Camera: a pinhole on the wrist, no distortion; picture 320 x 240 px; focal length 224.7 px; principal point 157.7 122.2 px. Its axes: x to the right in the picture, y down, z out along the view. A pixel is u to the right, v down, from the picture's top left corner.
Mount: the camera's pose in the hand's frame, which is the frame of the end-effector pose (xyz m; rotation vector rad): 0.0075 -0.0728 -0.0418 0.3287 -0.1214 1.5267
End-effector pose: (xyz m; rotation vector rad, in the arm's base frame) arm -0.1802 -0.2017 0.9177 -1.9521 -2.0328 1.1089
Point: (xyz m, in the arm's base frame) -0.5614 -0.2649 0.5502
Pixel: 213.0 93.5
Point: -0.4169 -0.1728 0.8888
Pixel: 104.7 73.7
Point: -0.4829 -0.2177 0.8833
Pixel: 93.2 113.4
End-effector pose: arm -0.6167 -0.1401 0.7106 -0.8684 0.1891 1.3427
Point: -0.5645 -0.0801 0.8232
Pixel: 181.5 174.4
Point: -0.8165 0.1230 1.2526
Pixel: 227.0 221.1
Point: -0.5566 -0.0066 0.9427
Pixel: 150.1 171.2
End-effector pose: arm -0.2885 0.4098 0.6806 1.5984 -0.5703 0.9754
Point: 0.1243 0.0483 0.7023
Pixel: 162.1 74.1
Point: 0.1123 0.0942 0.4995
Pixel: 106.1 141.0
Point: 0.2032 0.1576 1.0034
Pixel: outside the picture
